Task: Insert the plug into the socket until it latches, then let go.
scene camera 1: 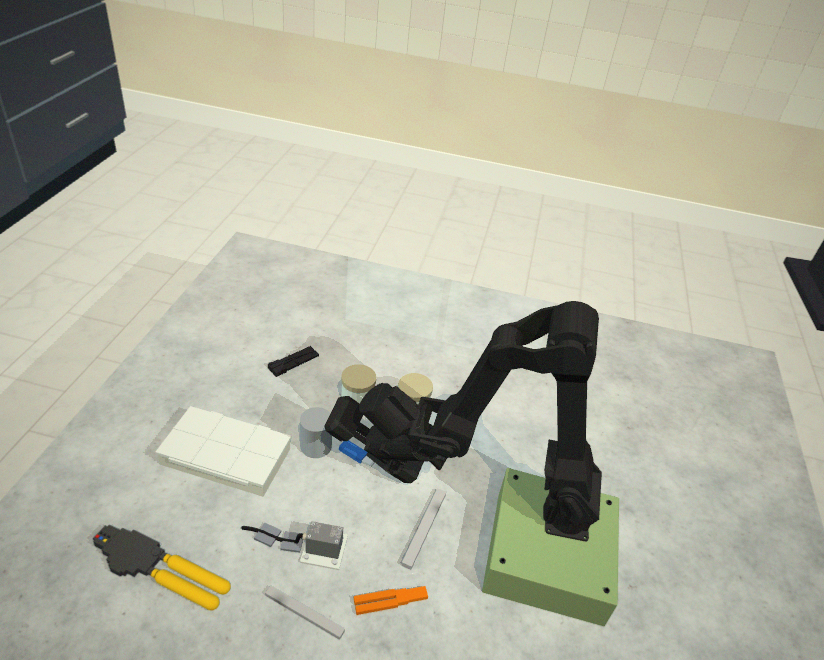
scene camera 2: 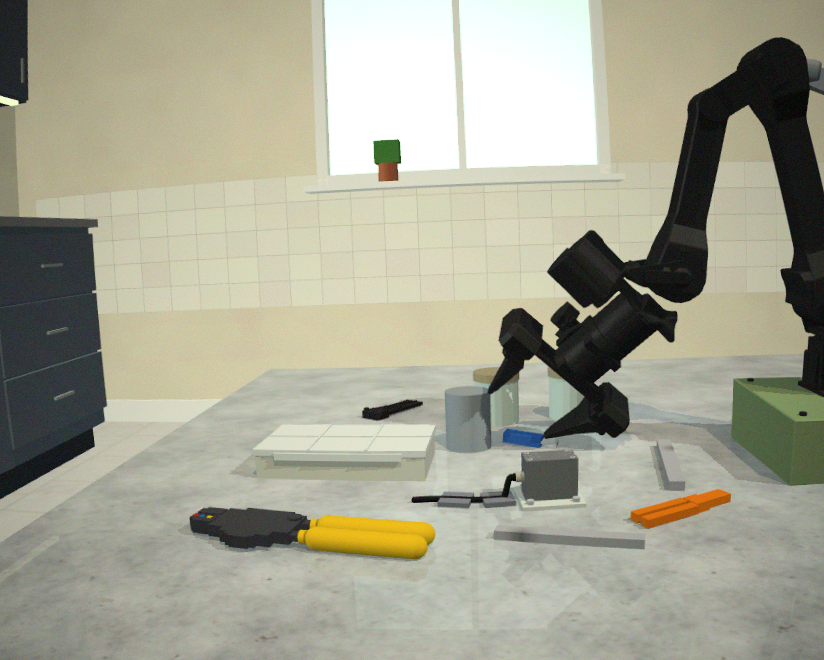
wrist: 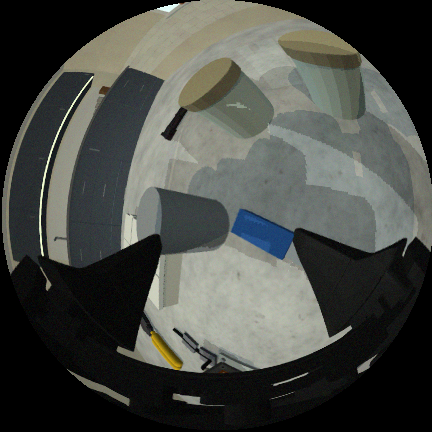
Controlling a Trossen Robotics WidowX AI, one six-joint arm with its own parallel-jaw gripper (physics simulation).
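Seen in the pictures: gripper, fingertip midpoint: (scene camera 1: 348,440) (scene camera 2: 517,414) (wrist: 228,238); arm's base, link origin: (scene camera 1: 566,519).
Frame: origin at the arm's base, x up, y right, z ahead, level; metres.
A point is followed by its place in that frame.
Observation:
The blue plug (scene camera 1: 352,451) {x -0.056, y 0.098, z 0.355 m} (scene camera 2: 522,437) {x -0.059, y 0.094, z 0.357 m} (wrist: 262,233) {x -0.057, y 0.103, z 0.352 m} lies on the table beside a grey cylinder. Its pale nose is mostly hidden behind a finger in the wrist view. The socket, a dark grey box (scene camera 1: 323,539) {x -0.026, y -0.097, z 0.356 m} (scene camera 2: 549,474) {x -0.040, y -0.100, z 0.360 m} on a white base plate with a black cable, stands nearer the front; part of it shows at the bottom of the wrist view. My gripper (scene camera 1: 367,450) (scene camera 2: 517,414) {x -0.031, y 0.100, z 0.363 m} (wrist: 228,238) {x -0.031, y 0.100, z 0.363 m} is open and empty, tilted down at the plug. In the wrist view the right fingertip is by the plug's nose end, and the left fingertip overlaps the cylinder.
The grey cylinder (scene camera 1: 315,433) {x -0.005, y 0.080, z 0.416 m} (scene camera 2: 467,419) {x -0.029, y 0.079, z 0.424 m} (wrist: 190,220) {x -0.025, y 0.109, z 0.394 m} stands close to the plug's blue end. Two lidded jars (scene camera 1: 358,379) {x 0.000, y 0.217, z 0.373 m} (scene camera 1: 415,387) {x 0.000, y 0.223, z 0.269 m} stand behind. A white tiled box (scene camera 1: 223,446) {x -0.036, y 0.043, z 0.563 m}, yellow-handled tool (scene camera 1: 189,580) {x -0.052, y -0.187, z 0.526 m}, orange clip (scene camera 1: 390,599) {x -0.061, y -0.149, z 0.243 m} and grey bars (scene camera 1: 423,529) {x -0.061, y -0.025, z 0.212 m} (scene camera 1: 303,610) {x -0.062, y -0.190, z 0.361 m} lie around.

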